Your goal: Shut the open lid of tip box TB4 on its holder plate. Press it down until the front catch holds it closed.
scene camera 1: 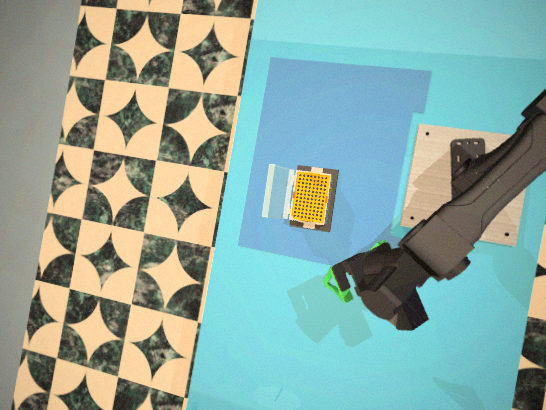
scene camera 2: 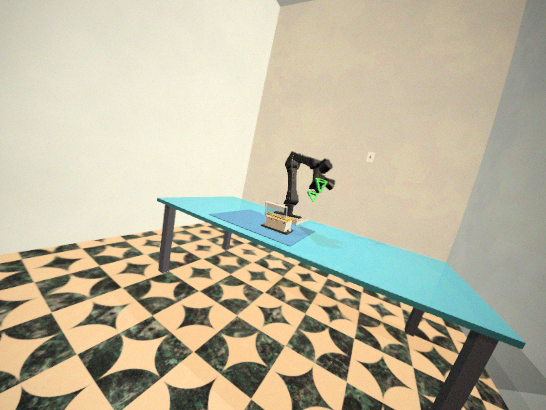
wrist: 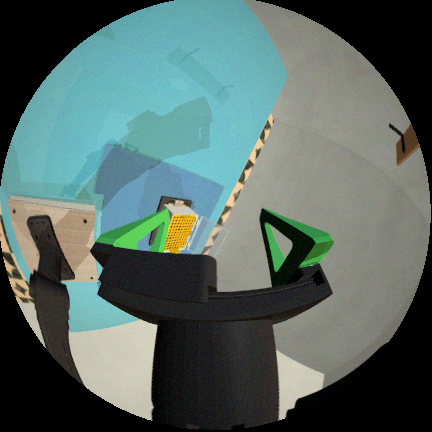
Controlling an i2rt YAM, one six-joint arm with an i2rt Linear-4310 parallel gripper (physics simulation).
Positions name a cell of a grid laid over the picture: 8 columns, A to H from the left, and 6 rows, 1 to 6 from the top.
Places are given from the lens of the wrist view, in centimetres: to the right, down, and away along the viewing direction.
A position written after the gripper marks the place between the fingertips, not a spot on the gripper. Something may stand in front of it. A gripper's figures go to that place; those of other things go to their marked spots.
gripper (wrist: D3): 0, 0, 13
clear lid (wrist: D4): -2, 7, 38
blue mat (wrist: C3): -18, -6, 24
The marked spots on the clear lid and the blue mat are 24 cm apart.
